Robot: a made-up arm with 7 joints.
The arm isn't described. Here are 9 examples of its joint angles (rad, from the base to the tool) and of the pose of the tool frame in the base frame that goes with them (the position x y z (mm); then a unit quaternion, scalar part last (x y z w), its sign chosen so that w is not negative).
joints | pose
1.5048 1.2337 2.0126 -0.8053 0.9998 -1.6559 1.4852 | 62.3 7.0 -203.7 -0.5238 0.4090 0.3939 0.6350
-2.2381 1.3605 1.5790 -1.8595 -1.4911 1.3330 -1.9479 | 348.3 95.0 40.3 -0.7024 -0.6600 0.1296 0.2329
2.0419 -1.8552 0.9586 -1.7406 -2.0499 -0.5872 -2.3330 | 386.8 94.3 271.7 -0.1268 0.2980 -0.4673 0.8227
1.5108 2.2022 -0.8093 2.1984 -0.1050 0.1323 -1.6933 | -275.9 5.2 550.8 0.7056 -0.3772 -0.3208 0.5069
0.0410 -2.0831 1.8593 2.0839 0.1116 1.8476 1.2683 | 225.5 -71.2 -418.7 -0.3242 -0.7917 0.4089 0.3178
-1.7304 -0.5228 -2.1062 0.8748 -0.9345 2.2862 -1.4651 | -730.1 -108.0 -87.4 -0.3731 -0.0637 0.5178 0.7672
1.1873 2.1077 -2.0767 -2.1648 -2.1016 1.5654 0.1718 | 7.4 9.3 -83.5 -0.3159 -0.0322 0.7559 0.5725
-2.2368 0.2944 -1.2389 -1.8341 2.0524 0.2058 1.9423 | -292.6 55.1 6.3 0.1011 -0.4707 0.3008 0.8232
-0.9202 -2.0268 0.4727 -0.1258 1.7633 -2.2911 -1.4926 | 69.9 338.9 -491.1 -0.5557 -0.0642 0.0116 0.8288
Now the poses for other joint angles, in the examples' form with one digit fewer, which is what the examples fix.
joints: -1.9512 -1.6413 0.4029 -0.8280 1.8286 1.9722 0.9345
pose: 67 -169 -219 -0.719 -0.369 0.458 0.369
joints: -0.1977 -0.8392 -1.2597 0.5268 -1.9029 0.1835 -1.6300
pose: -614 -180 306 -0.003 0.136 0.723 0.678
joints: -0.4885 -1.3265 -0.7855 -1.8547 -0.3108 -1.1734 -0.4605
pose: 215 405 339 -0.126 -0.728 -0.322 0.592
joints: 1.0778 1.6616 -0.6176 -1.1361 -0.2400 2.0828 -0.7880
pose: 503 141 336 -0.517 -0.768 -0.311 0.212
